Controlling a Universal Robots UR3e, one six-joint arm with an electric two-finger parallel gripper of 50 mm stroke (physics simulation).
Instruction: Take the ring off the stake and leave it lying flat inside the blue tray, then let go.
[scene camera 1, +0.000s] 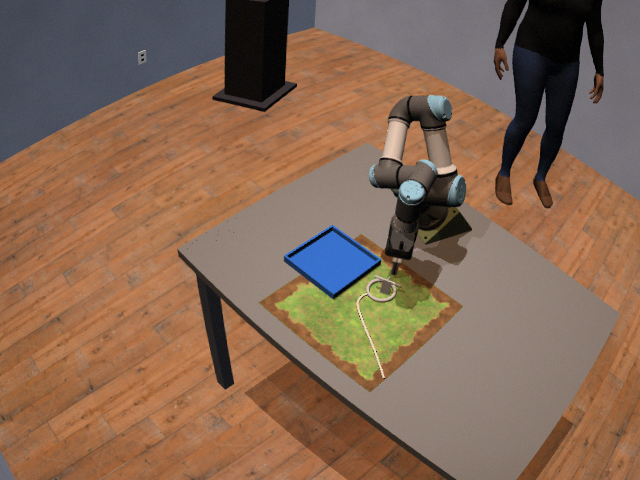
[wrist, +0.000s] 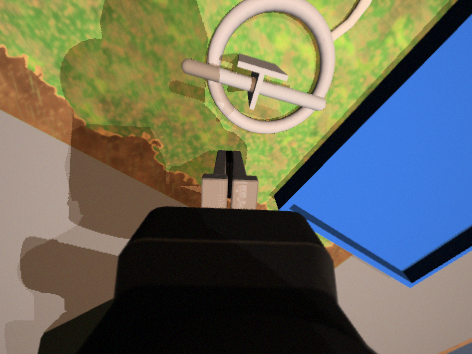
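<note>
The pale ring lies around the stake, low over the green mat. The stake shows a small plate-like head inside the ring. A pale straight rod crosses over the ring, with one end reaching past its side. The blue tray stands beside them, with no ring inside. My gripper is shut and empty, above the mat near the ring, between ring and robot base. Its fingertips show apart from the ring in the wrist view.
A pale cord runs from the ring's side across the mat. The tray's corner overlaps the mat. The grey table carries the robot base. A person and a black pedestal stand beyond it.
</note>
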